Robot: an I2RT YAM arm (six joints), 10 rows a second.
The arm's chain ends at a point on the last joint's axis. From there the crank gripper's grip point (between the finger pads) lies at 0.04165 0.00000 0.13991 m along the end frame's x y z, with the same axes.
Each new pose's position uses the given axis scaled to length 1; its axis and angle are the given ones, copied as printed.
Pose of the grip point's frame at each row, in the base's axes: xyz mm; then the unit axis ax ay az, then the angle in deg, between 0 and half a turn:
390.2, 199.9, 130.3, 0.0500, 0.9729, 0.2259, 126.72
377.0, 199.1, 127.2, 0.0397, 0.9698, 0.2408, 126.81
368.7, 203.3, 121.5, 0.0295, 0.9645, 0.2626, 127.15
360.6, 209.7, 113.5, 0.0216, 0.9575, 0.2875, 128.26
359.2, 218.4, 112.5, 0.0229, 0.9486, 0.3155, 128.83
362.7, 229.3, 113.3, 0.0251, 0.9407, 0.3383, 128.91
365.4, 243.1, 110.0, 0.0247, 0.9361, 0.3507, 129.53
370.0, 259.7, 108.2, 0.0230, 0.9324, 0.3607, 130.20
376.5, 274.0, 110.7, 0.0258, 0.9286, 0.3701, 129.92
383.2, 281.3, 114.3, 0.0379, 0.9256, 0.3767, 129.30
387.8, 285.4, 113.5, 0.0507, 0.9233, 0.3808, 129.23
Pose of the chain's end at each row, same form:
303.3, 145.6, 234.3, 0.0500, 0.9729, 0.2259, 126.72
291.1, 140.7, 229.8, 0.0397, 0.9698, 0.2408, 126.81
284.5, 139.1, 222.0, 0.0295, 0.9645, 0.2626, 127.15
279.8, 138.9, 212.3, 0.0216, 0.9575, 0.2875, 128.26
280.2, 141.1, 207.9, 0.0229, 0.9486, 0.3155, 128.83
284.5, 147.0, 205.0, 0.0251, 0.9407, 0.3383, 128.91
288.9, 157.7, 200.4, 0.0247, 0.9361, 0.3507, 129.53
295.3, 171.8, 197.6, 0.0230, 0.9324, 0.3607, 130.20
301.3, 184.4, 198.0, 0.0258, 0.9286, 0.3701, 129.92
306.0, 191.2, 199.4, 0.0379, 0.9256, 0.3767, 129.30
309.5, 195.1, 197.3, 0.0507, 0.9233, 0.3808, 129.23

